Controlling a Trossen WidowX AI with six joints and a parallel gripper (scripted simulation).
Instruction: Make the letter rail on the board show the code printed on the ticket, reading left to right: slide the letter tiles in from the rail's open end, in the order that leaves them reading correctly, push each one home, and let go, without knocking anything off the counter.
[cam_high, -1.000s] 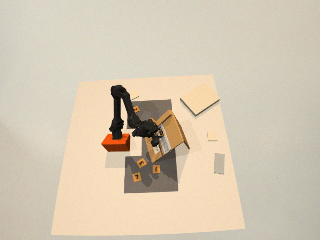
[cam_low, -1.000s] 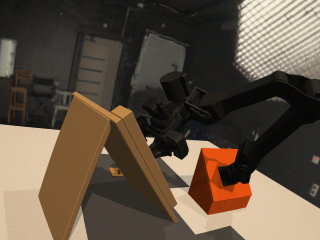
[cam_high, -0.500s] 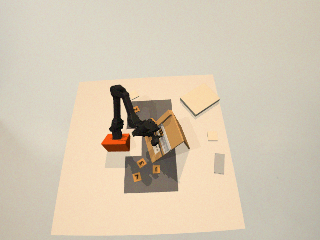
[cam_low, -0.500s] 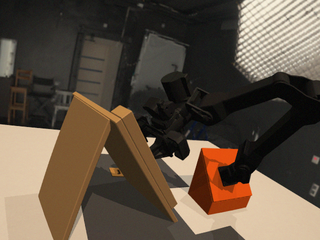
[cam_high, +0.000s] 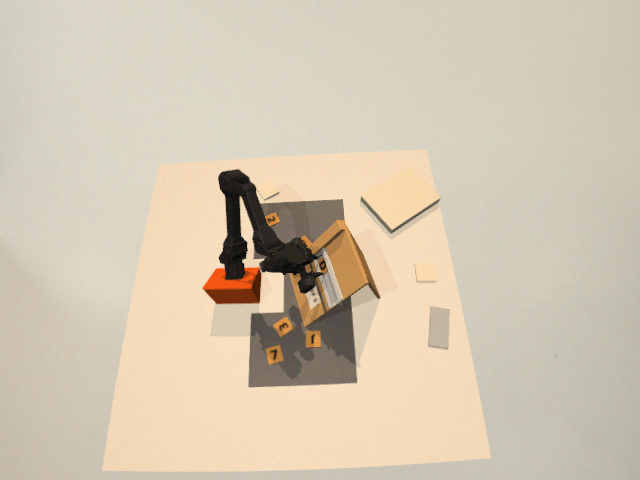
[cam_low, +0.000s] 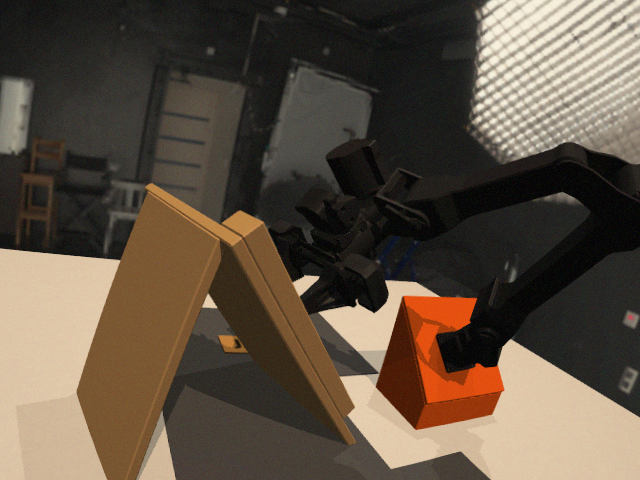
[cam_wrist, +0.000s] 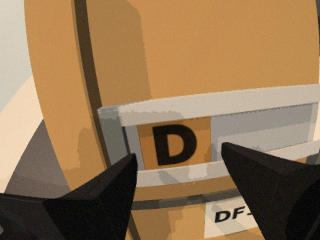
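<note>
Now: gripper tip 10 mm short of the d tile and 10 mm above it. From my gripper tip the other things lie so: cream slab (370 mm ahead, 360 mm to the left, 160 mm below); white ticket (90 mm below, 70 mm to the right, 30 mm behind); grey plate (420 mm ahead, 210 mm to the right, 170 mm below).
</note>
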